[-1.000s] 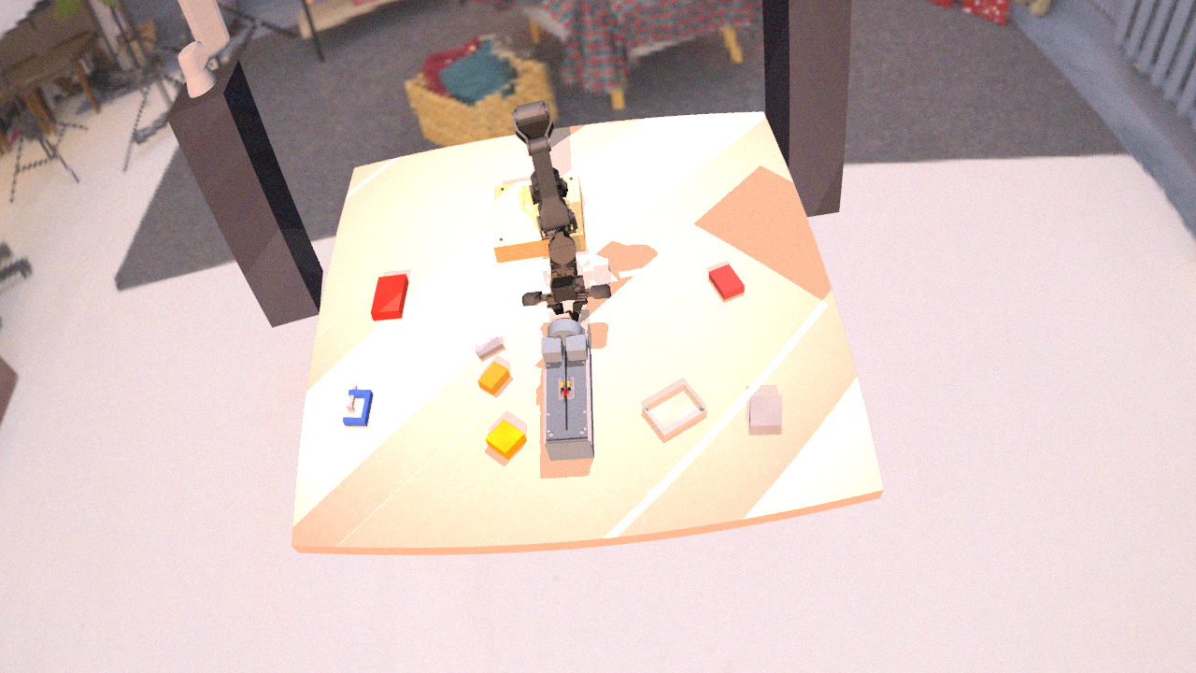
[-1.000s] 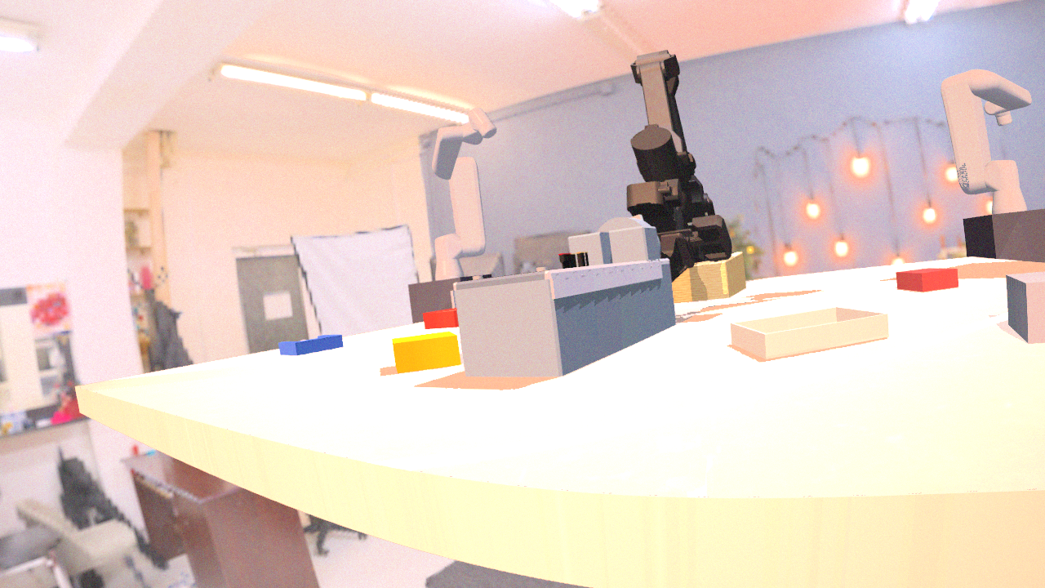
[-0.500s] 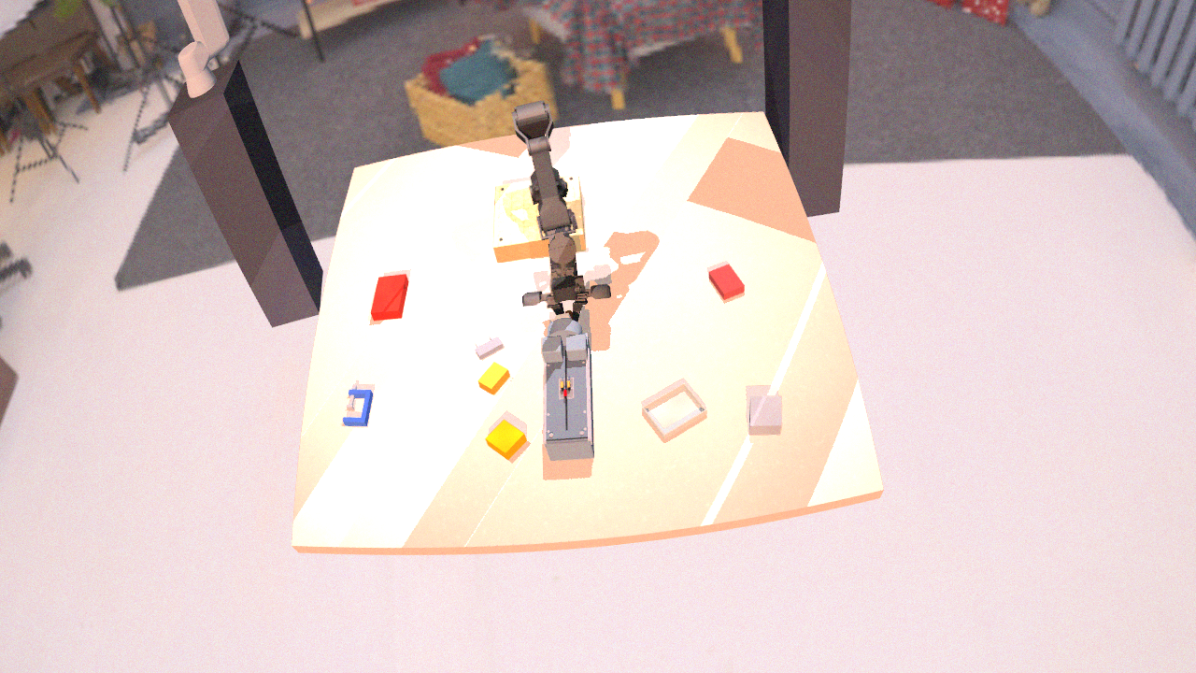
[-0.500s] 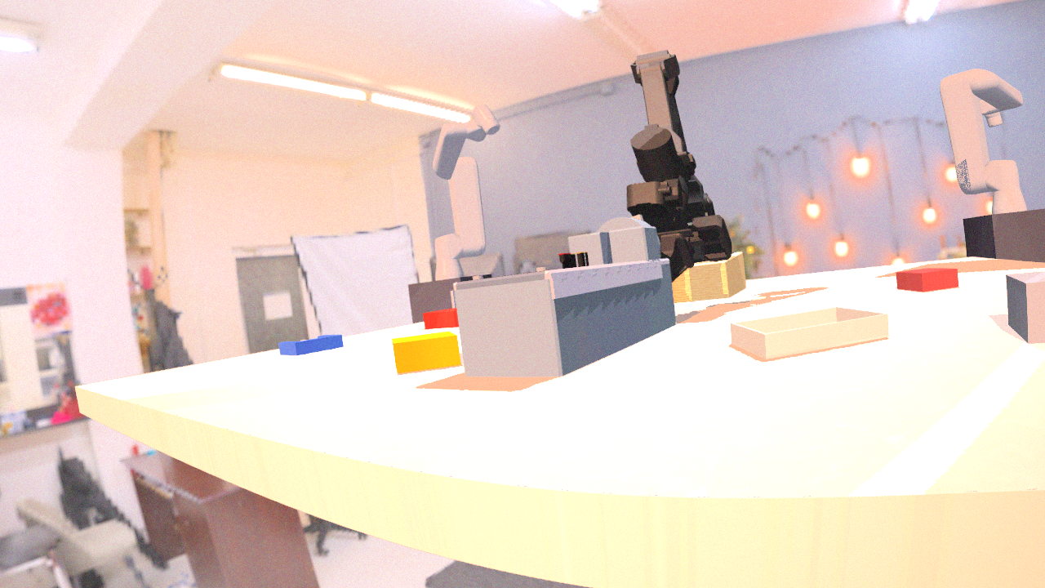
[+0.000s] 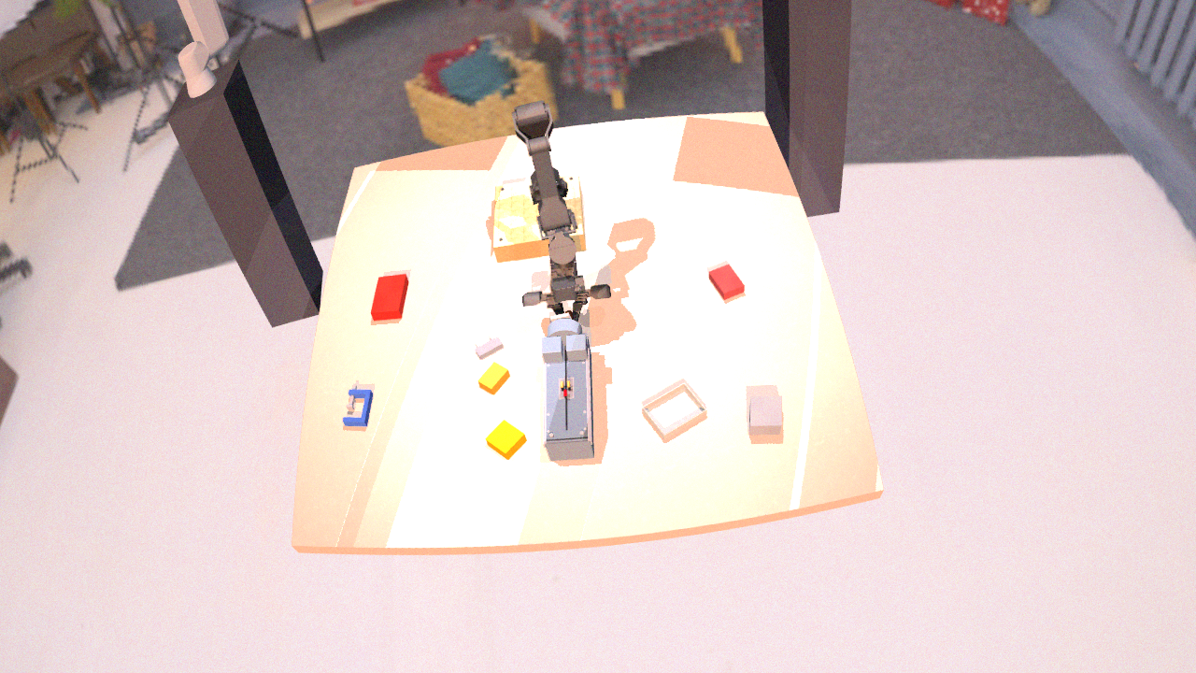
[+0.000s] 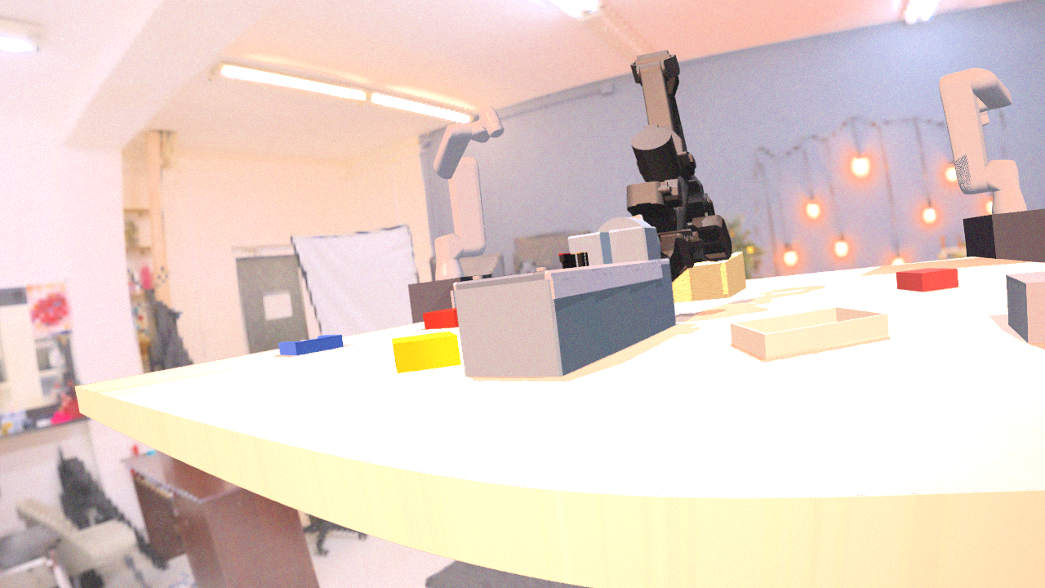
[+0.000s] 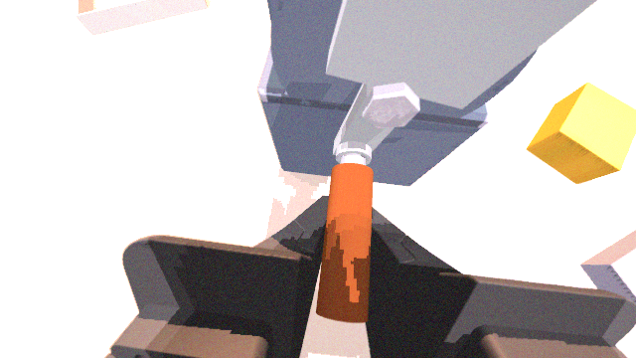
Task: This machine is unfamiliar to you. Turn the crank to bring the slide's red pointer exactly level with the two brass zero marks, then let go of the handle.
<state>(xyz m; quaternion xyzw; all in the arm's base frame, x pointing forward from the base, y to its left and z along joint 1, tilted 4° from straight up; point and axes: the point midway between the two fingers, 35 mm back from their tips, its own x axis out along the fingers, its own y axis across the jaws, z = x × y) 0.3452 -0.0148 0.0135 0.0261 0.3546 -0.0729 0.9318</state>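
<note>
My gripper tip is 2 cm past the orange crank handle and 3 cm below it. From my gripper tip the other things lie so: shallow white tray: 23 cm ahead, 17 cm to the left, 3 cm below; then red pointer: 18 cm ahead, 3 cm to the right, 5 cm above; then yellow cube: 22 cm ahead, 18 cm to the right, 2 cm below.
</note>
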